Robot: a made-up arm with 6 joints.
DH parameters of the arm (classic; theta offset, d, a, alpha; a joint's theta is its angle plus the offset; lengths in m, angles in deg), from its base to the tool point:
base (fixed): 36.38 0 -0.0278 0
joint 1: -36.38 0.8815 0.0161 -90
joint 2: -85.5 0 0.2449 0
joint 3: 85.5 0.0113 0.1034 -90
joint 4: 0 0.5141 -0.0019 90
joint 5: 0 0.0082 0.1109 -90
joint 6: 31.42 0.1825 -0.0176 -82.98
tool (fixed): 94.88 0.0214 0 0
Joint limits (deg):
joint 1: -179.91..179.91
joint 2: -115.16..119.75
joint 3: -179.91..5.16
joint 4: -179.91..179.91
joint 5: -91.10..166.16
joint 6: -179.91..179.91
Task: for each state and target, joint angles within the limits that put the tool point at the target. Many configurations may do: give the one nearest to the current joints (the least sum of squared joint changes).
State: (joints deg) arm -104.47 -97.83 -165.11 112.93 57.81 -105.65
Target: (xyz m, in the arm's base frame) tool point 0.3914 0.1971 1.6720
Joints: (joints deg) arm -134.50 -61.73 -129.38 103.91 70.48 -103.14
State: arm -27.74 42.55 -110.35 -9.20 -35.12 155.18
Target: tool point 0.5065 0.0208 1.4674
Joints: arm -7.77 17.73 -115.61 -19.30 -69.62 156.37
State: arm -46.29 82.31 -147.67 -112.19 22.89 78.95
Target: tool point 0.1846 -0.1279 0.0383
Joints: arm -39.44 116.07 -112.07 -112.98 13.22 80.21
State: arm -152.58 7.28 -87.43 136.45 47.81 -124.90
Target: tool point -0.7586 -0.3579 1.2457
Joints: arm -158.79 8.50 -97.65 137.55 48.42 -125.81
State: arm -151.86 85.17 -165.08 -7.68 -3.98 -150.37
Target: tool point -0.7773 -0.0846 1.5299
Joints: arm -176.47 55.87 -174.12 -3.74 7.34 -150.10
